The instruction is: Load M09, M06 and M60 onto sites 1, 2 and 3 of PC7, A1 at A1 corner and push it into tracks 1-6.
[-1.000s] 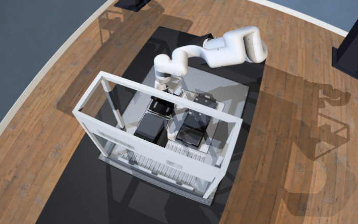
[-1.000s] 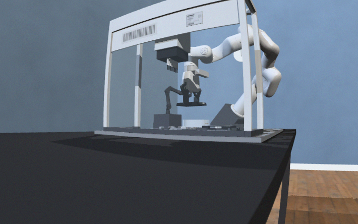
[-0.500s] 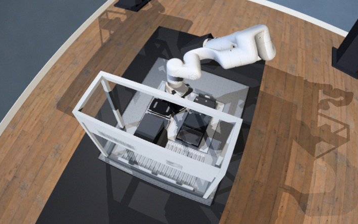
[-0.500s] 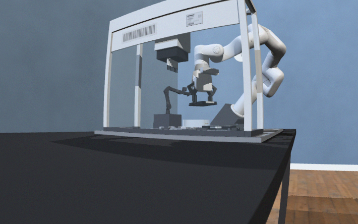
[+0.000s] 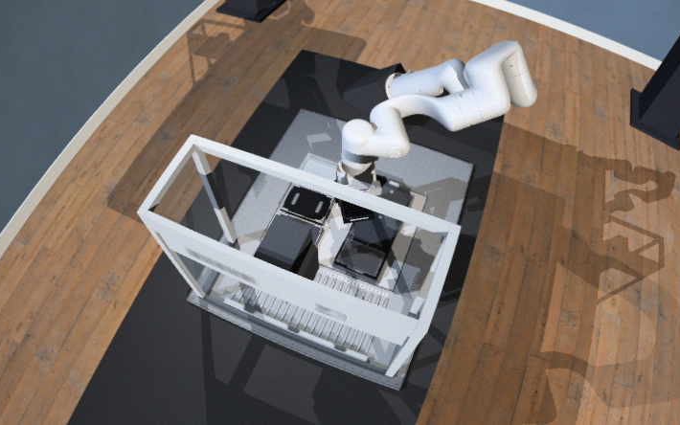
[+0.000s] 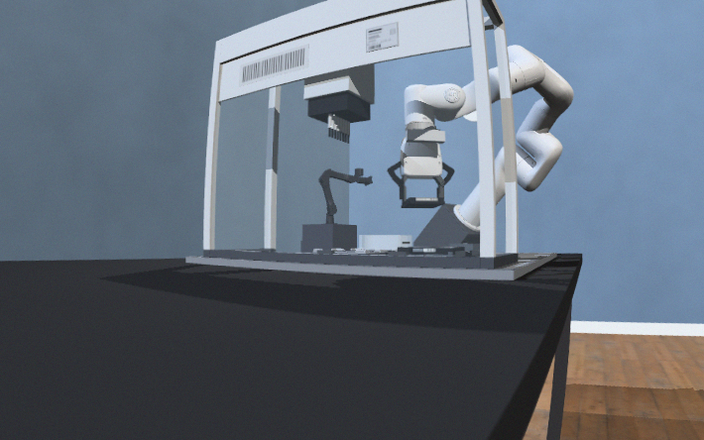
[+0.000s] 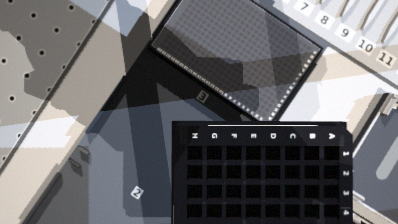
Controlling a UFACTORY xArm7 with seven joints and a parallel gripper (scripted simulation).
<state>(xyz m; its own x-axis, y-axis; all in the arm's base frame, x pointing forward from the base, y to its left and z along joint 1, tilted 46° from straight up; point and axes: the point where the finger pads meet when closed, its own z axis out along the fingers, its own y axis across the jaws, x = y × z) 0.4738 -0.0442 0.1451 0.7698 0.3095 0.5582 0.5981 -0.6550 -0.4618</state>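
My gripper is now 10 mm past the dark plate carrier PC7, 70 mm to the right of it and 120 mm above it. Round my hand: corner post: 370 mm ahead, 290 mm to the left, 110 mm above; white deep-well block M09: 100 mm behind, 160 mm to the right, 110 mm below.
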